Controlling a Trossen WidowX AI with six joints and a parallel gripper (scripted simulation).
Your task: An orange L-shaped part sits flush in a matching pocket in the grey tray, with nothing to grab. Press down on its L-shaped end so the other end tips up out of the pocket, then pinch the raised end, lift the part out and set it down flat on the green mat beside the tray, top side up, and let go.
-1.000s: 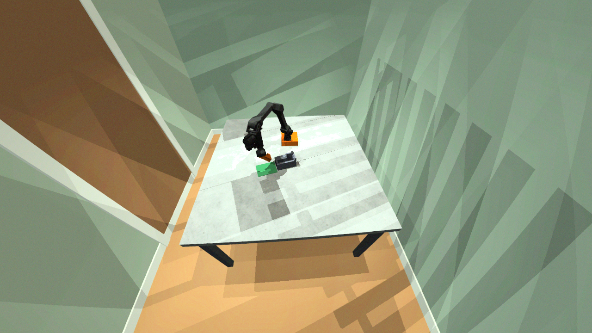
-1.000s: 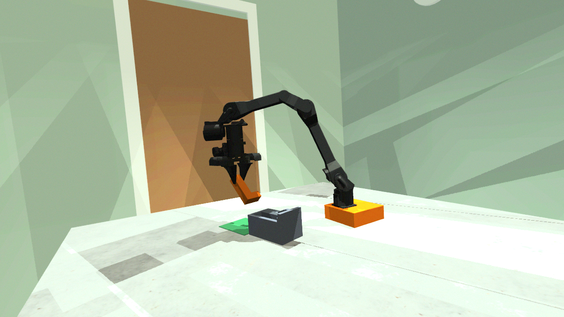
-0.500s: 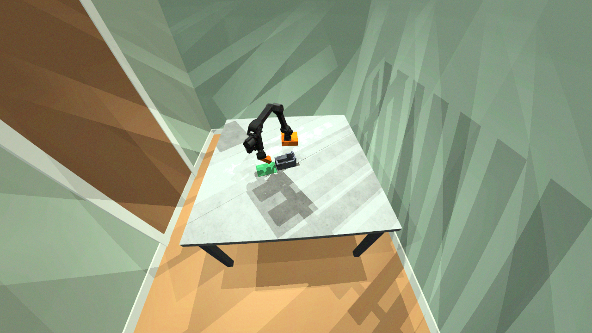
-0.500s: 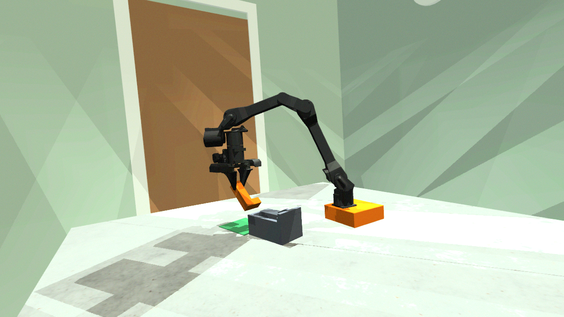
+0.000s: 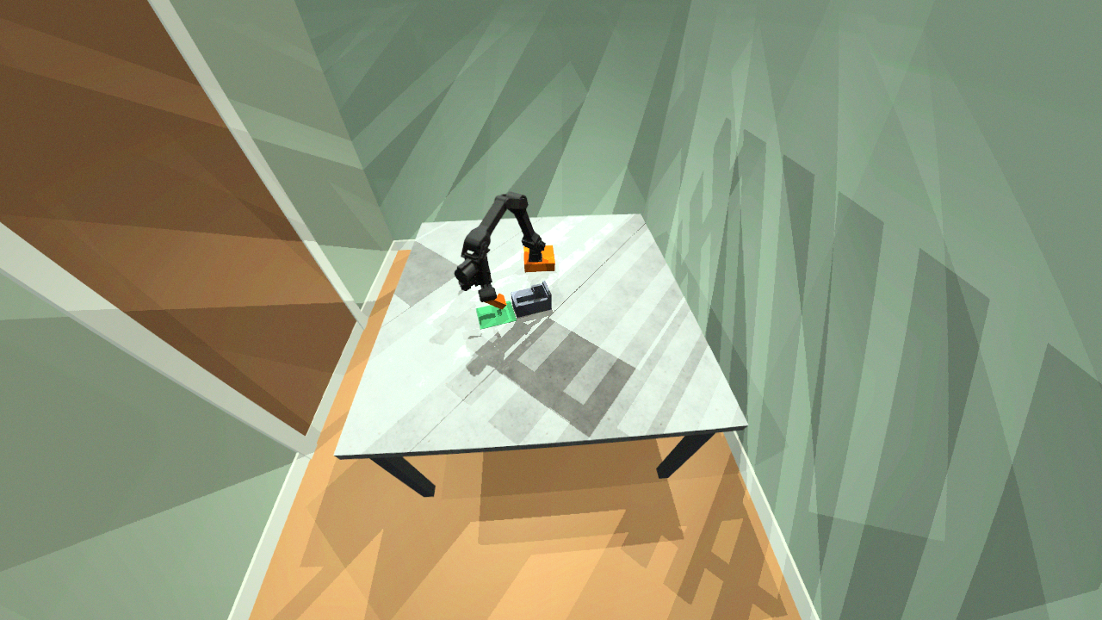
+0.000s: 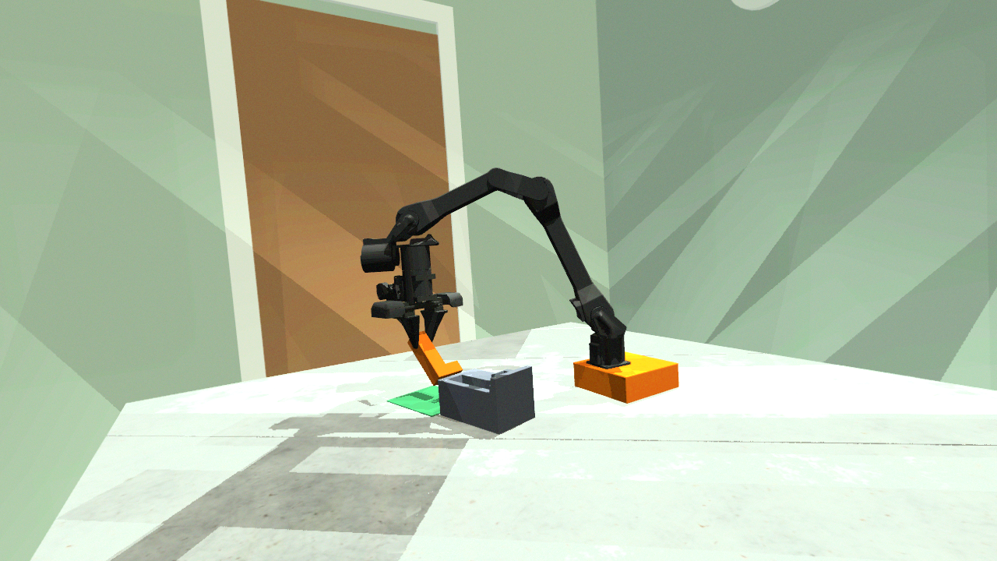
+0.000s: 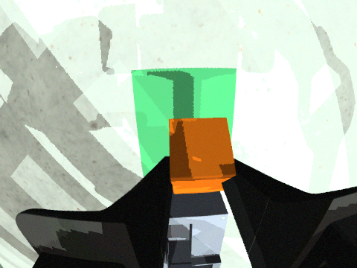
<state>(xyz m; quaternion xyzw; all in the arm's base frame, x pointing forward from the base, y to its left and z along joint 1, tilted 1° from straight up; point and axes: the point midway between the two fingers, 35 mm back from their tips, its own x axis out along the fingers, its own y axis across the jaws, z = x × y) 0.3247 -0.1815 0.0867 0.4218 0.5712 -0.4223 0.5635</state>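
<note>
The green mat lies 12 cm below my gripper tip, 2 cm to the left of it and 1 cm behind it. The rest, counted from my gripper tip: orange L-shaped part: 3 cm below, 2 cm to the left, 2 cm behind.
</note>
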